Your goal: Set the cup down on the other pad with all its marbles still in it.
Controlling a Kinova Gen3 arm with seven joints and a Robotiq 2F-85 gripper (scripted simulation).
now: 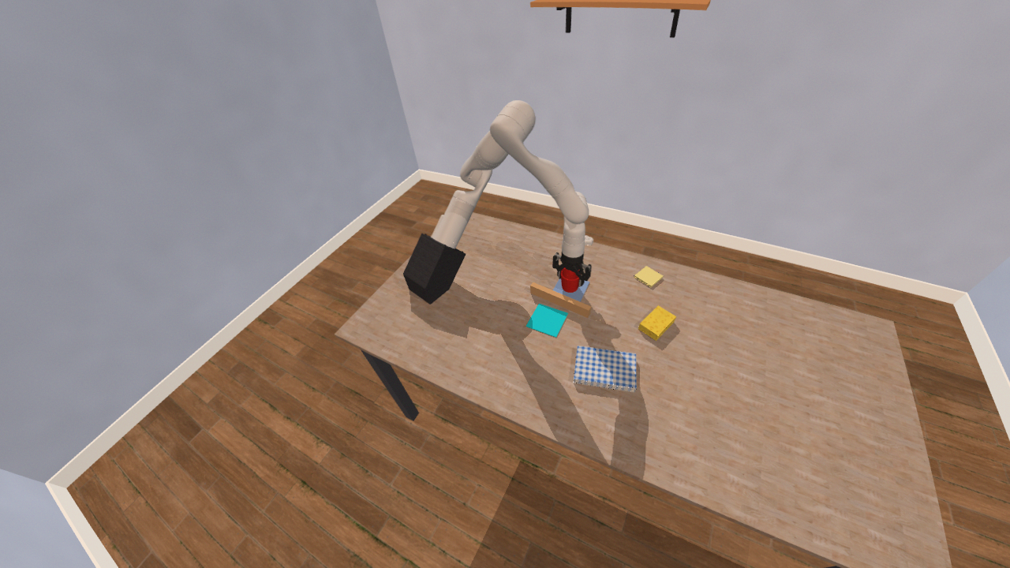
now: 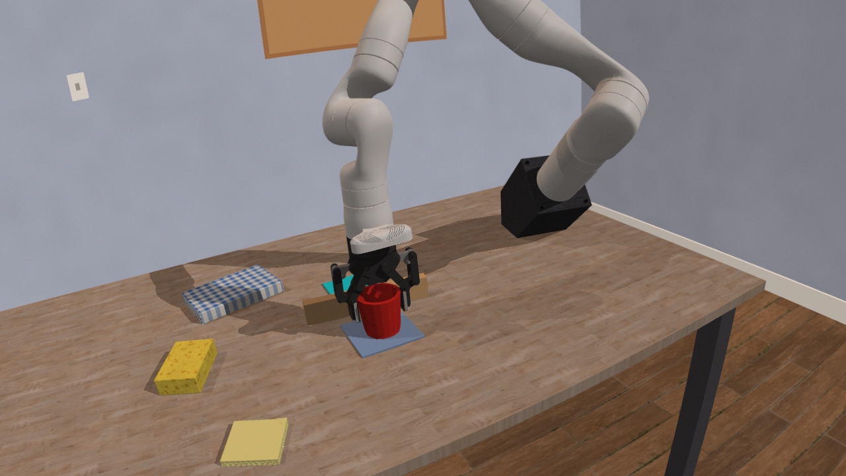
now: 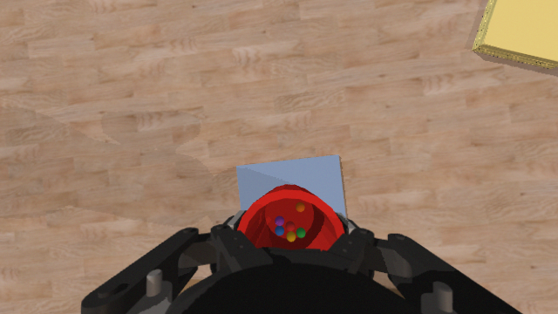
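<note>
Right now the red cup is 2 cm below my hand. Round my hand: teal pad: 18 cm to the right, 5 cm below, 1 cm ahead; then wooden rail: 9 cm to the right, 3 cm below, 1 cm ahead; then grey-blue pad: 5 cm below.
</note>
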